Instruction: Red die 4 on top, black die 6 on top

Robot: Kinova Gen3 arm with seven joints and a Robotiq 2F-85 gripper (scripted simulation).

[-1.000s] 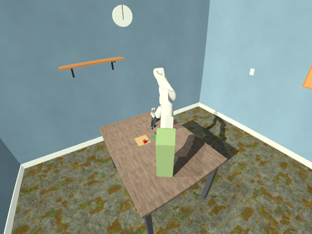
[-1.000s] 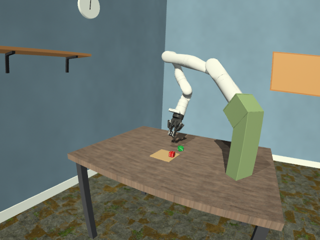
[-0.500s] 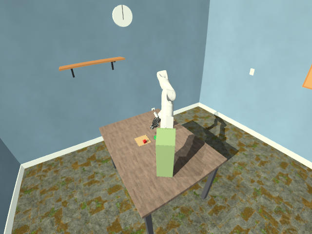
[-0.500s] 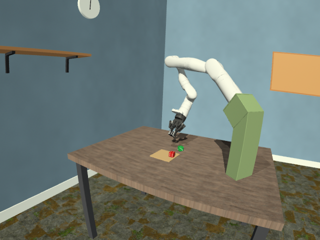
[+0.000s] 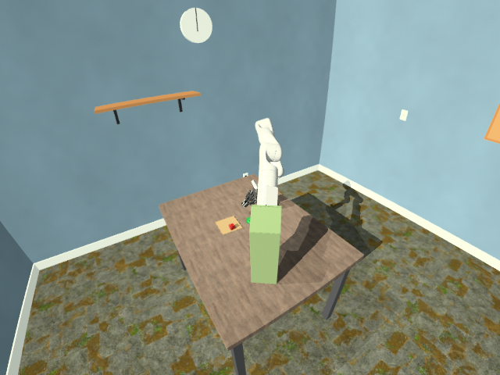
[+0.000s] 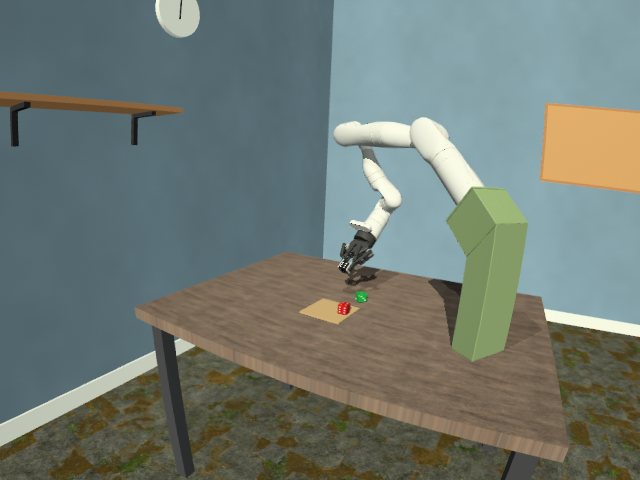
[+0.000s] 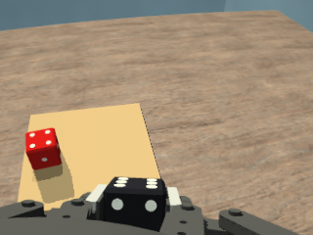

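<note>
Now: the black die right at my hand. Also, from my hand: tan mat 150 mm to the left, 110 mm below, 20 mm behind; green die 90 mm below, 70 mm behind, 10 mm to the left; red die 140 mm to the left, 90 mm below, 60 mm behind.
</note>
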